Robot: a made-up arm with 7 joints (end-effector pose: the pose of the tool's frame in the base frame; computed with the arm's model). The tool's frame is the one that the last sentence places.
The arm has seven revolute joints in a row. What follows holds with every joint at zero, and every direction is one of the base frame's. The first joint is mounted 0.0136 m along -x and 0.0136 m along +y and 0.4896 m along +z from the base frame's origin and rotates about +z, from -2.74 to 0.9 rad. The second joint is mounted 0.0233 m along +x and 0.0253 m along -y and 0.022 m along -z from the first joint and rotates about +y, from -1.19 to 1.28 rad. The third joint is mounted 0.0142 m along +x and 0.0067 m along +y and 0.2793 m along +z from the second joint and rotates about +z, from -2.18 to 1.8 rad. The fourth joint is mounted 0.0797 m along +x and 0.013 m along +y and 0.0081 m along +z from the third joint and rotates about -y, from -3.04 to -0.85 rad. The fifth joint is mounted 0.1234 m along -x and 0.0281 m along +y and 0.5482 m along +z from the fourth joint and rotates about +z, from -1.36 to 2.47 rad. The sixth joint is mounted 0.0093 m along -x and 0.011 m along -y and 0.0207 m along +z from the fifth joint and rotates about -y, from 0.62 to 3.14 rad. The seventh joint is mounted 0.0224 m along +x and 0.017 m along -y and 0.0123 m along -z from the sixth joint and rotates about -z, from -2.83 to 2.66 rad. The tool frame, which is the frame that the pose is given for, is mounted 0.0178 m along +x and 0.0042 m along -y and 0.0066 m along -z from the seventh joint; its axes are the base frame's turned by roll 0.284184, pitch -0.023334 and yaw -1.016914 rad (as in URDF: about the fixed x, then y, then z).
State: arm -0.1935 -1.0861 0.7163 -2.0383 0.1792 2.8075 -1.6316
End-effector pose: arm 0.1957 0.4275 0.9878 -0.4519 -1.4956 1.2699
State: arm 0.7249 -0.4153 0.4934 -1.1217 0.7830 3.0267 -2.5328
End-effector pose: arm -0.0286 0.3491 1.2675 0.5884 -2.4478 1.5502
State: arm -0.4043 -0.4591 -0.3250 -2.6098 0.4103 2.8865 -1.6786
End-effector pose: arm 0.4183 -0.3458 0.5546 0.1236 -0.8418 -0.3104
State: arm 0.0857 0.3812 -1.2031 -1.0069 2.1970 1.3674 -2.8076
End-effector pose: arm 0.5372 -0.4058 1.0149 0.4129 -1.6931 1.4074
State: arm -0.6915 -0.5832 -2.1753 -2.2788 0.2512 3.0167 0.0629
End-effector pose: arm -0.5733 -0.2225 0.2955 0.1299 0.9594 1.7239
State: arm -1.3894 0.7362 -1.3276 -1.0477 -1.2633 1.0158 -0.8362
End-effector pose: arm -0.4222 -0.6746 0.8828 0.8250 -1.8896 2.0287
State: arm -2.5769 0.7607 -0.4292 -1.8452 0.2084 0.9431 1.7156
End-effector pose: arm -0.6957 -0.0737 0.2121 0.0887 -1.5463 0.4643
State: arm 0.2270 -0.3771 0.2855 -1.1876 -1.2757 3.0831 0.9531
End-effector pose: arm 0.2063 0.2701 1.2891 1.4023 -2.0307 0.2248
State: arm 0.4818 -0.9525 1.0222 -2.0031 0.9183 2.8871 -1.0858
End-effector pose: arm -0.1809 0.5587 0.8583 1.2884 -1.0336 1.2660
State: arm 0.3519 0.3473 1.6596 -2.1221 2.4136 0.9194 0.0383
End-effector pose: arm -0.2911 0.5699 0.5906 -0.3959 2.9051 0.0211
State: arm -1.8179 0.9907 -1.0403 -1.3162 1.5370 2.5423 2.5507
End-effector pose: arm -0.6979 -0.4927 0.4501 -0.5028 0.3270 -0.5870
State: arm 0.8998 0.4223 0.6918 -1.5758 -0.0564 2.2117 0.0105
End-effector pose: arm 0.0795 0.8239 0.6358 0.6389 0.1688 0.4825
